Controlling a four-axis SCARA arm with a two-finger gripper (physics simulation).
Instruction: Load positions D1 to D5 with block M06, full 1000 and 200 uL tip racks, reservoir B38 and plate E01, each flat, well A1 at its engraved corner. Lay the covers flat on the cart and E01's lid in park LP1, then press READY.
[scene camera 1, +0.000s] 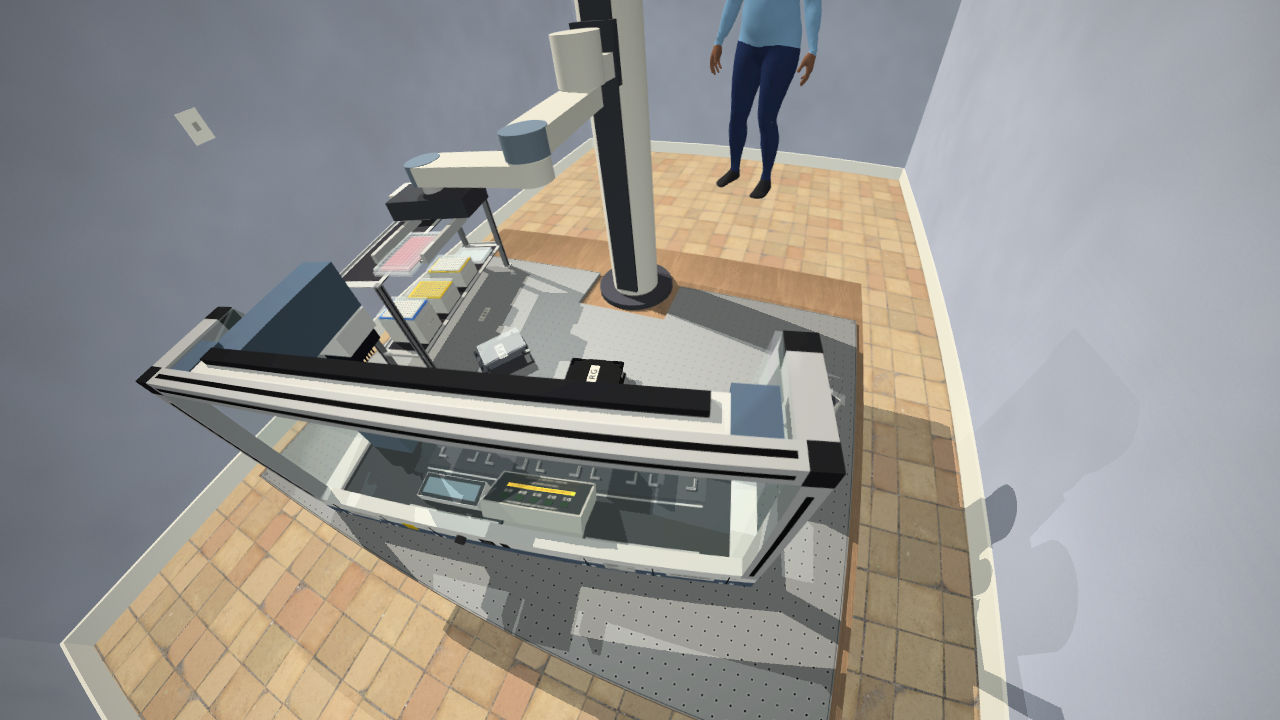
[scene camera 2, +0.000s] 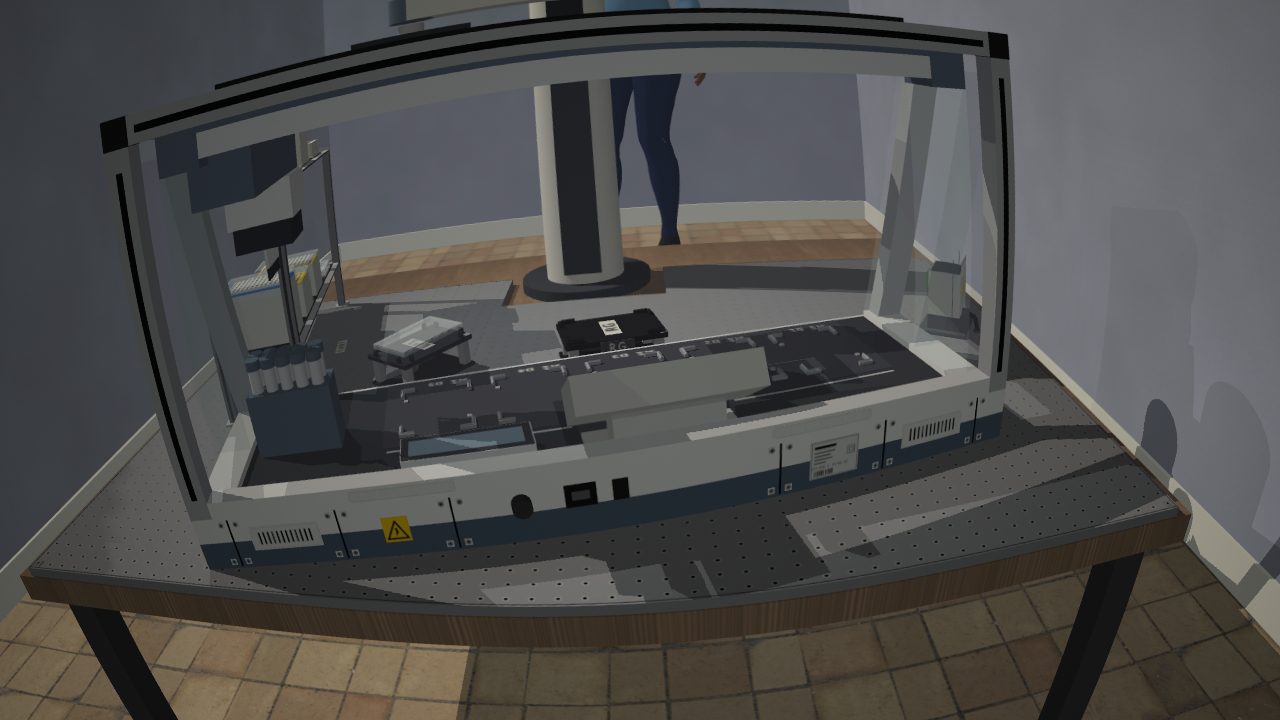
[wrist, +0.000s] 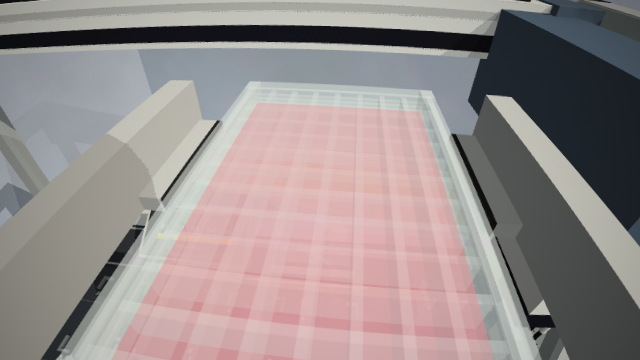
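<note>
My gripper (scene camera 1: 407, 254) (wrist: 334, 111) is shut on a clear plate with pink wells, held level by its long sides above the cart's lower racks; no label is readable. On the cart (scene camera 1: 497, 234) (scene camera 2: 332, 223) stand a blue-edged rack (scene camera 1: 407, 313) (scene camera 2: 261, 308), a yellow rack (scene camera 1: 431, 289) and a white rack with a yellow edge (scene camera 1: 450, 266). The deck (scene camera 1: 653, 521) (scene camera 2: 537, 390) shows corner brackets, and no labware is seen on it. A clear-topped labware piece (scene camera 1: 501, 347) (scene camera 2: 420, 336) sits on a stand. The button panel (scene camera 1: 541, 494) is at the deck's front edge.
The enclosure's top beam (scene camera 1: 501, 420) (scene camera 2: 572, 44) spans the deck. A blue pipetting head (scene camera 1: 290, 308) hangs at its left. A tube rack (scene camera 2: 295, 413) stands at the deck's left end. A black RG station (scene camera 1: 595, 370) (scene camera 2: 611, 329) stands behind the deck. The arm's column (scene camera 1: 637, 179) and a person (scene camera 1: 760, 89) are behind.
</note>
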